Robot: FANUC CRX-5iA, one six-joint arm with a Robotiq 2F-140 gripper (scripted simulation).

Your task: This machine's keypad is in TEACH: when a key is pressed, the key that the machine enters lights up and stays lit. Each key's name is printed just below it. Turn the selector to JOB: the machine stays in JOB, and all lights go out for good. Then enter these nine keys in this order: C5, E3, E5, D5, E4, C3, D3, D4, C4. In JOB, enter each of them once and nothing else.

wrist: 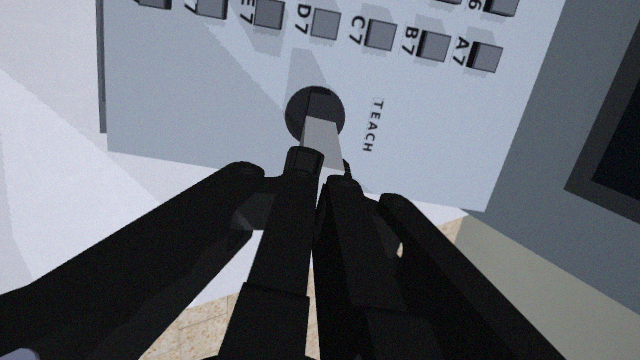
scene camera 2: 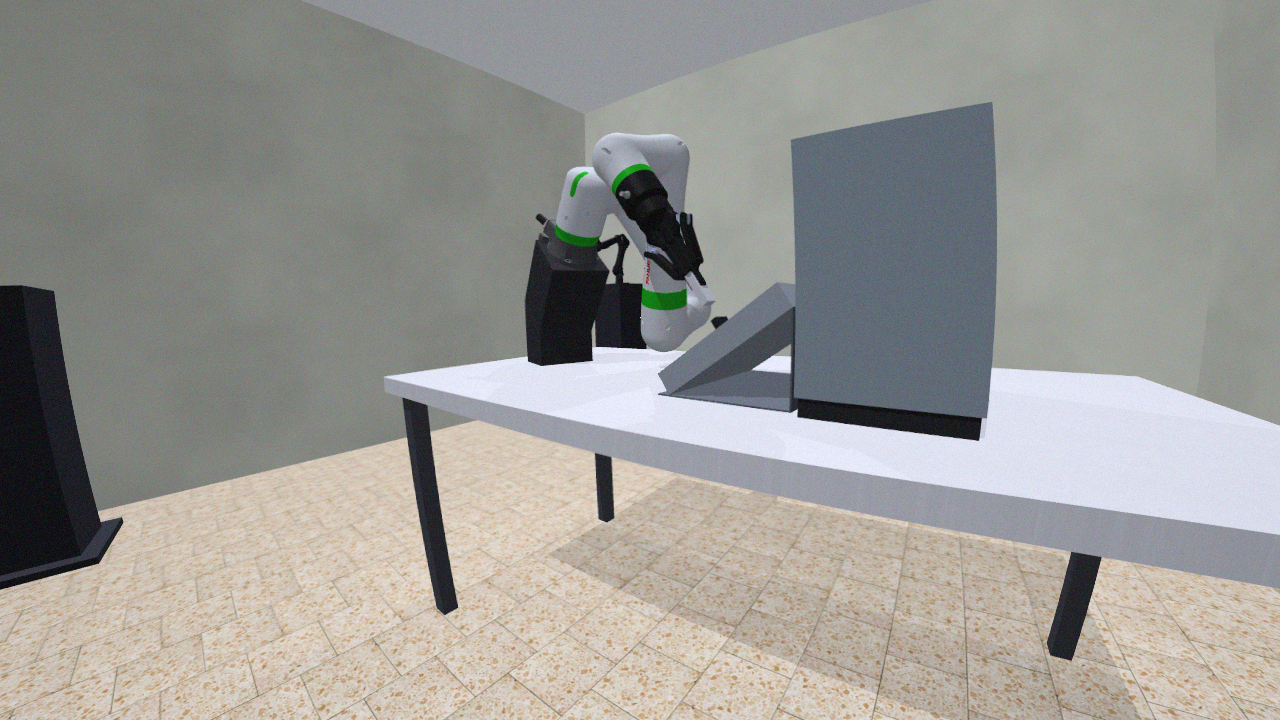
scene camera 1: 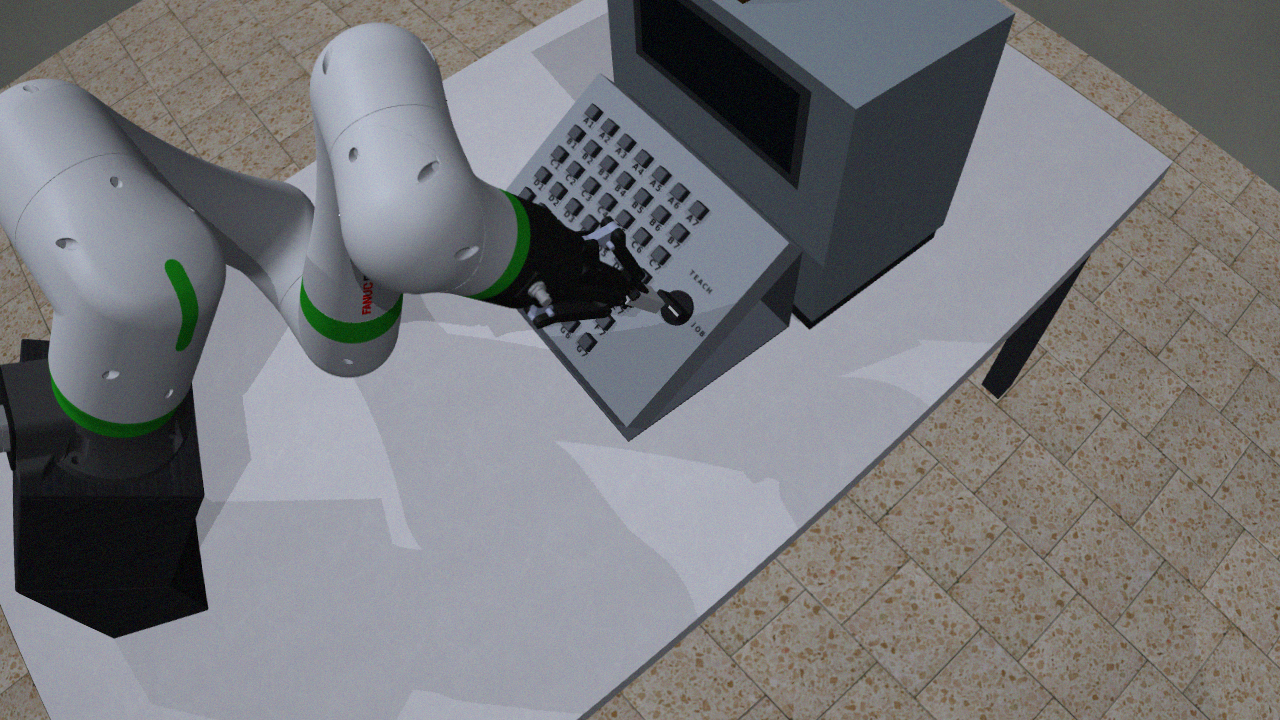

Scene:
my gripper: wrist; scene camera 2; scene camera 1 653,300
same spot on my gripper: (wrist: 127,289) = (scene camera 2: 664,257)
same spot on sloped keypad panel: (wrist: 190,89) = (scene camera 1: 629,360)

